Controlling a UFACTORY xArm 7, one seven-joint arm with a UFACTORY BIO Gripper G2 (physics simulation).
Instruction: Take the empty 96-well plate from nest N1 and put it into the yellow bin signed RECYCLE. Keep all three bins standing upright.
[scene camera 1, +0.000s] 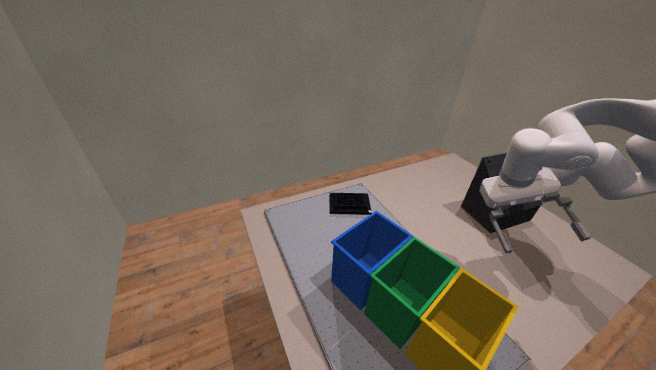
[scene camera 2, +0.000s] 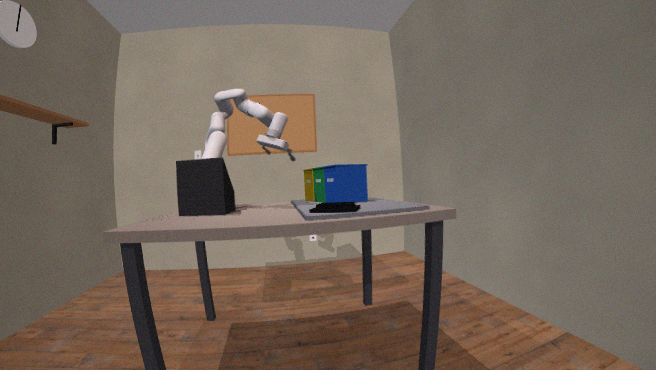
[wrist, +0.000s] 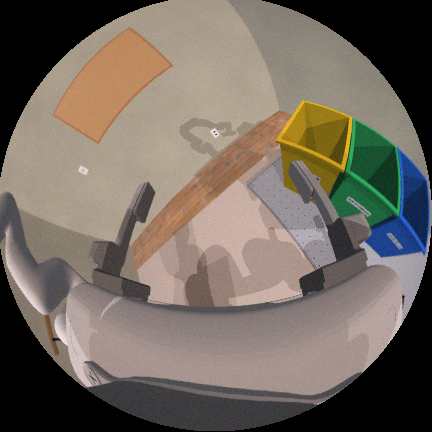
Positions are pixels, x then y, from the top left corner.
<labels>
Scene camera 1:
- my gripper: 547, 246
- blue bin: 358, 252
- green bin: 403, 288
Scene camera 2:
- blue bin: 343, 183
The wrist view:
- my gripper: 217, 173
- green bin: 370, 183
</labels>
